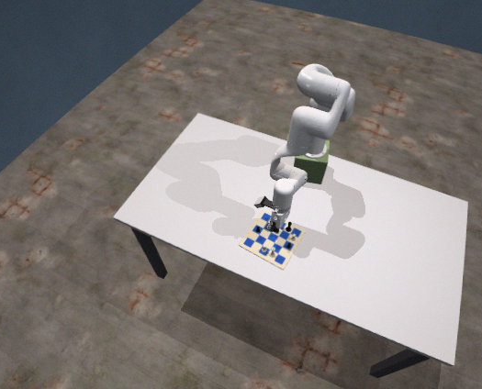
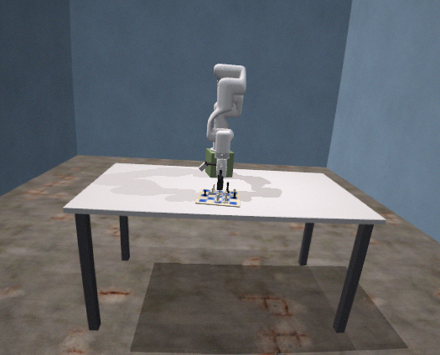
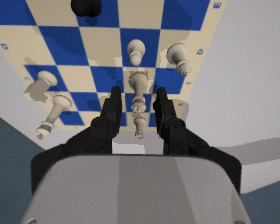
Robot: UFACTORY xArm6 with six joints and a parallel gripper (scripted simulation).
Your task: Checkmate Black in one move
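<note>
My hand is 5 cm to the right of the tall black piece, 2 cm past it and 2 cm above it. The rest, counted from my hand: cream chessboard: 5 cm below, 4 cm ahead, 1 cm to the right.
</note>
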